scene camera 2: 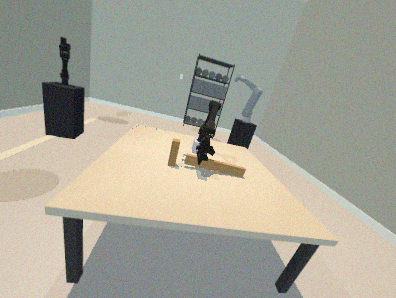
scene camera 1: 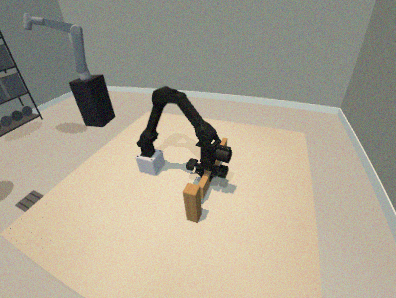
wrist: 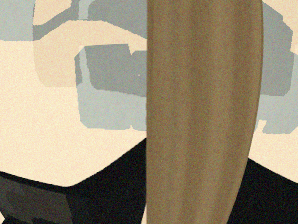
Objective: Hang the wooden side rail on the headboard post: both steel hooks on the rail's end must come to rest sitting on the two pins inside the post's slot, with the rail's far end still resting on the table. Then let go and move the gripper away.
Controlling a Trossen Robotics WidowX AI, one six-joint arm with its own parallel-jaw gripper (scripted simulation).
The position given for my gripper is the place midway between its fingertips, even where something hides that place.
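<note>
Side rail (wrist: 204,71) visible. Also visible, my gripper (wrist: 180,145).
</note>
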